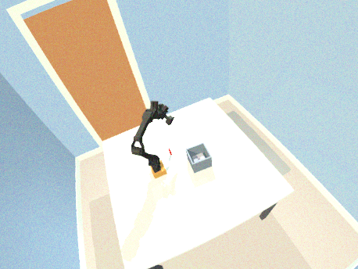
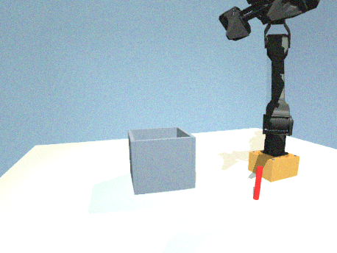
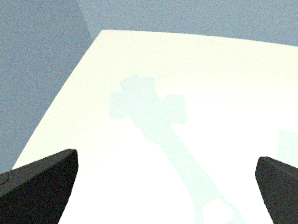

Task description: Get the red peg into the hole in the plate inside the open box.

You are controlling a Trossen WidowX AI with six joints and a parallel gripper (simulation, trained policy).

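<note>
Right now the red peg is 310 mm below my gripper tip, 120 mm behind it and 80 mm to the right of it. From my gripper tip the other things lie so: plate (310 mm below, 290 mm to the right, 50 mm ahead).
</note>
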